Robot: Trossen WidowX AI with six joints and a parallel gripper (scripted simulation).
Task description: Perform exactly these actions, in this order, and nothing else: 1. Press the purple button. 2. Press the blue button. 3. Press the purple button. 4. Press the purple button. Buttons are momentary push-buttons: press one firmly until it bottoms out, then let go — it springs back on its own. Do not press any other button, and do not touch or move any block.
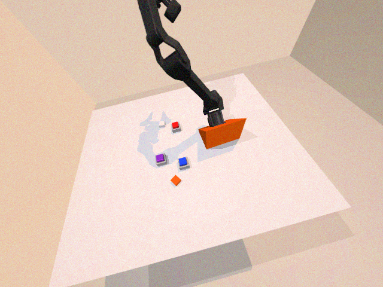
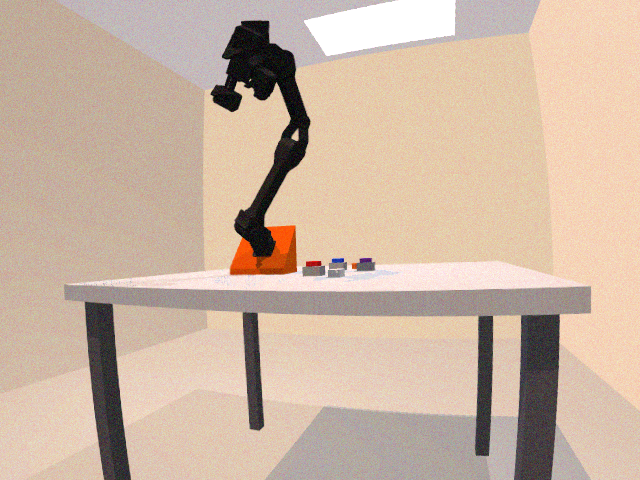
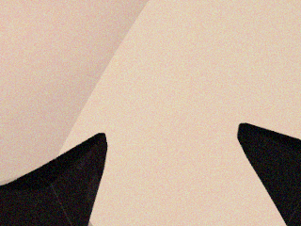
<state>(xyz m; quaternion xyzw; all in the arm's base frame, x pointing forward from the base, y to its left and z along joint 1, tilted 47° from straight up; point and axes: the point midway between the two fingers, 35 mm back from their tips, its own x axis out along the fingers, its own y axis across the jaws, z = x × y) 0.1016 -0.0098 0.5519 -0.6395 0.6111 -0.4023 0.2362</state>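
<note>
Right now the purple button is 49 cm to the left of my gripper tip, 39 cm below it and 21 cm ahead of it. Also, from my gripper tip: small white block (41 cm below, 27 cm to the left, 17 cm ahead); then red button (39 cm below, 33 cm to the left, 9 cm ahead); then blue button (55 cm to the left, 39 cm below, 11 cm ahead).
</note>
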